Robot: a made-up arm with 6 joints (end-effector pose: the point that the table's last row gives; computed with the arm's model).
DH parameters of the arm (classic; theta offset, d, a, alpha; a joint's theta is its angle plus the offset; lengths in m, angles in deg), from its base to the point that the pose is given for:
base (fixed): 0 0.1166 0 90
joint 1: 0 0.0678 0.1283 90
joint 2: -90 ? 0.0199 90
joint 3: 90 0.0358 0.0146 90
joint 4: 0 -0.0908 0.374 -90
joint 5: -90 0.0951 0.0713 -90
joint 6: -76.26 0 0.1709 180
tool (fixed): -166.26 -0.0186 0 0
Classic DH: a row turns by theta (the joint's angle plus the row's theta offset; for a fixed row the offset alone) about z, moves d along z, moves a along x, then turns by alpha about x.
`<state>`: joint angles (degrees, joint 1 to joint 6).
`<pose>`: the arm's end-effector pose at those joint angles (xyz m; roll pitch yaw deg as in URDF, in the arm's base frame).
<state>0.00 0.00 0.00 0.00 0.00 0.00</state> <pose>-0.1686 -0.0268 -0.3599 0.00 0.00 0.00</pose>
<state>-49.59 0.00 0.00 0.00 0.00 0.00</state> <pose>-0.4721 -0.0268 -0.0639 0.00 49.59 0.00</pose>
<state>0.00 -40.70 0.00 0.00 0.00 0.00</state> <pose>-0.1235 -0.2303 -0.3599 0.00 0.00 40.70</pose>
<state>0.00 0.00 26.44 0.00 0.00 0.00</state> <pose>-0.1686 -0.2103 -0.3267 -26.44 0.00 0.00</pose>
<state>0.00 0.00 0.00 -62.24 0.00 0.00</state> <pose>0.3183 -0.0268 -0.3812 0.00 -62.24 0.00</pose>
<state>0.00 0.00 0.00 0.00 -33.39 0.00</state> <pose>-0.1686 -0.0350 -0.2953 33.39 0.00 0.00</pose>
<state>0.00 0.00 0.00 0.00 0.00 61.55</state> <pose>-0.0460 0.0979 -0.3599 0.00 0.00 -61.55</pose>
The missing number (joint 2, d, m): 0.0693
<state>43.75 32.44 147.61 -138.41 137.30 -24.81</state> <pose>0.4761 -0.1358 0.4573 117.08 23.91 68.62</pose>
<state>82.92 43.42 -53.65 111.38 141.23 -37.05</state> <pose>-0.0910 -0.1116 -0.1742 -112.13 24.27 40.62</pose>
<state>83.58 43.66 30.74 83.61 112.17 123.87</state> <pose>0.0223 0.1892 -0.3010 44.91 -73.19 -169.35</pose>
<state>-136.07 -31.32 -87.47 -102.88 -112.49 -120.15</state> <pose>-0.4298 0.1292 -0.1508 -29.91 -62.84 27.50</pose>
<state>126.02 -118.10 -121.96 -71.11 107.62 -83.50</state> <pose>0.1229 -0.0373 -0.0440 -111.32 30.11 50.55</pose>
